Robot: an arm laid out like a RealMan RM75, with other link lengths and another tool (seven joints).
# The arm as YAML. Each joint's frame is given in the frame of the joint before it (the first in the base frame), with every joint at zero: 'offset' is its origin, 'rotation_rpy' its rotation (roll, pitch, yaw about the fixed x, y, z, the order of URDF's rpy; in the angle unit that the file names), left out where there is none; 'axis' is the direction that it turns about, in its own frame. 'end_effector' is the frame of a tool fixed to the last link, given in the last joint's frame.
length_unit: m
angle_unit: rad
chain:
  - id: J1
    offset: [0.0, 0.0, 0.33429]
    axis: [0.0, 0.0, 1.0]
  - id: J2
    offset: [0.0, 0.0, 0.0]
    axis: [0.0, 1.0, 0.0]
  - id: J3
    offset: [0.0, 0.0, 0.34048]
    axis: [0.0, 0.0, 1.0]
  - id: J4
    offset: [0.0, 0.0, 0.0]
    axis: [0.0, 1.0, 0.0]
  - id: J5
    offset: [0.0, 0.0, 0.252]
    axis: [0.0, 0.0, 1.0]
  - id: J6
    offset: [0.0, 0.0, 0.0]
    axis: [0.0, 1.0, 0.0]
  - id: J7
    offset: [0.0, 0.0, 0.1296]
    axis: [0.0, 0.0, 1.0]
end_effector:
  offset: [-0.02, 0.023, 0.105]
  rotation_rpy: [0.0, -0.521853, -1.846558]
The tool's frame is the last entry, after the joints.
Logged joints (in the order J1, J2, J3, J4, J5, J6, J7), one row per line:
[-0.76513 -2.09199 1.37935 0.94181 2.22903 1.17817 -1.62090]
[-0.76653 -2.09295 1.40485 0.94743 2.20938 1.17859 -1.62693]
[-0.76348 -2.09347 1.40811 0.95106 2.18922 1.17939 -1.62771]
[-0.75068 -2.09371 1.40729 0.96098 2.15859 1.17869 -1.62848]
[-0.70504 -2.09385 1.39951 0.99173 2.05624 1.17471 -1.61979]
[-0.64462 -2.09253 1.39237 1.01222 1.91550 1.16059 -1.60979]
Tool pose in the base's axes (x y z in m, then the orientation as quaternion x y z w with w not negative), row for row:
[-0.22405 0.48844 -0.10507 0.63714 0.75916 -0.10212 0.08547]
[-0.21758 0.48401 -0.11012 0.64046 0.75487 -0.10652 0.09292]
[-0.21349 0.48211 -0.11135 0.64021 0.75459 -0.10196 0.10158]
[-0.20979 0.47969 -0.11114 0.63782 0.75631 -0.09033 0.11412]
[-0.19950 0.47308 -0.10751 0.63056 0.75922 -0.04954 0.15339]
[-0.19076 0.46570 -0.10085 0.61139 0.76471 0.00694 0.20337]
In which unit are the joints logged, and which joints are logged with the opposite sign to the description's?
The joints are logged in radians. Opposite sign: none.
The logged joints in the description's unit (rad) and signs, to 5 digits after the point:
[-0.76513 -2.09199 1.37935 0.94181 2.22903 1.17817 -1.62090]
[-0.76653 -2.09295 1.40485 0.94743 2.20938 1.17859 -1.62693]
[-0.76348 -2.09347 1.40811 0.95106 2.18922 1.17939 -1.62771]
[-0.75068 -2.09371 1.40729 0.96098 2.15859 1.17869 -1.62848]
[-0.70504 -2.09385 1.39951 0.99173 2.05624 1.17471 -1.61979]
[-0.64462 -2.09253 1.39237 1.01222 1.91550 1.16059 -1.60979]

